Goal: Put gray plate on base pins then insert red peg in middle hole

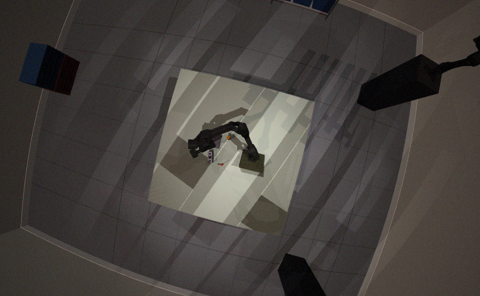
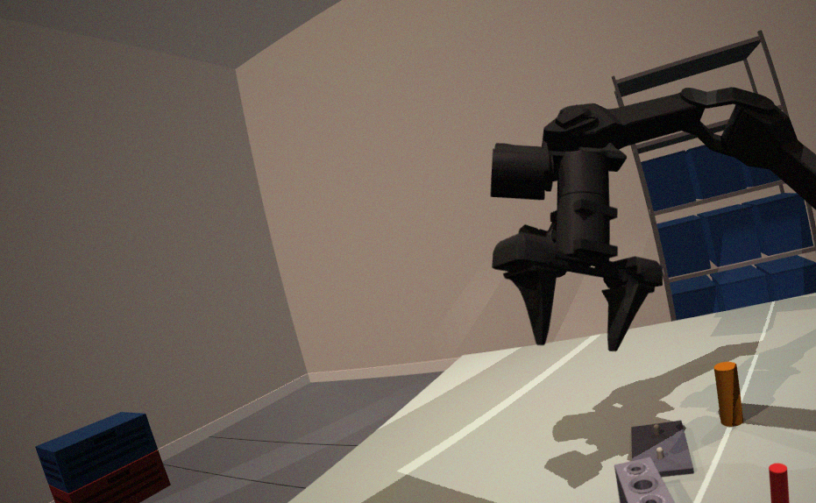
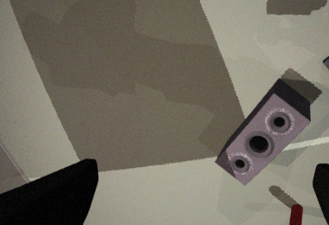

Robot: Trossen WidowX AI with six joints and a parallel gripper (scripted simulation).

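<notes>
Right now my gripper tip is 150 mm above the gray plate, 50 mm past it and 30 mm to the right of it. Round my gripper tip: red peg: 170 mm behind, 150 mm below, 60 mm to the left; then orange cylinder: 180 mm to the right, 150 mm below, 140 mm behind; then dark base: 180 mm below, 110 mm to the right, 50 mm behind.
</notes>
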